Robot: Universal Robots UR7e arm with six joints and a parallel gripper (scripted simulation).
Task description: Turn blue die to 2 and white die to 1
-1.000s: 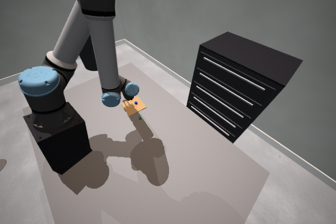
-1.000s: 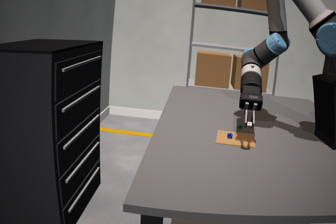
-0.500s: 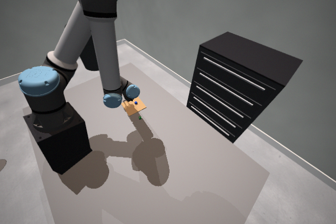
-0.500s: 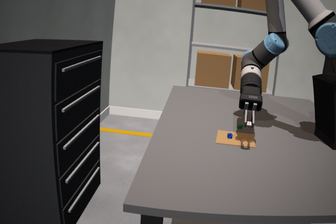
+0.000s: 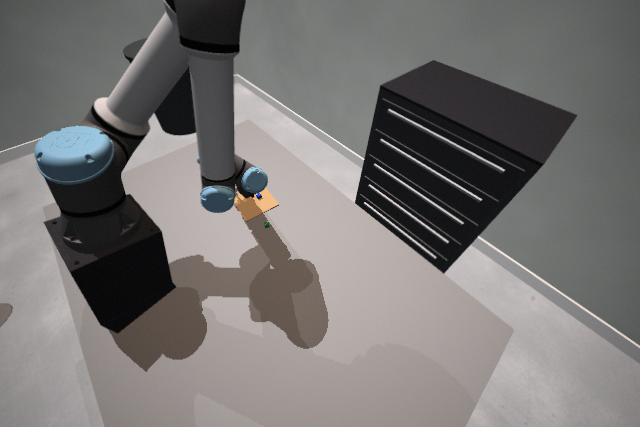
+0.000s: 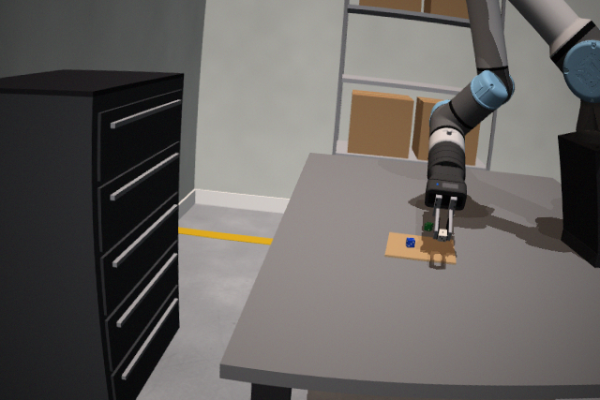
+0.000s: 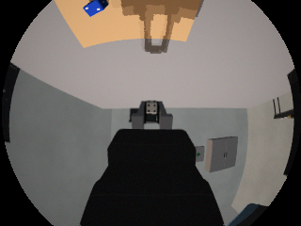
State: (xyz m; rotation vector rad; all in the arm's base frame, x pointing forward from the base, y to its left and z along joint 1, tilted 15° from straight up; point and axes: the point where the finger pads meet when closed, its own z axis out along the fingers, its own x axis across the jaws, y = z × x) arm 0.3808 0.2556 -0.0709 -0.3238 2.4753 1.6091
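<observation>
Now: the orange mat 40 mm ahead of my hand, 120 mm to the right of it and 80 mm below it. Also, from my hand: green die 40 mm ahead, 250 mm to the right, 80 mm below; then white die 10 mm to the left, 10 mm below; then blue die 60 mm ahead, 110 mm to the right, 70 mm below.
</observation>
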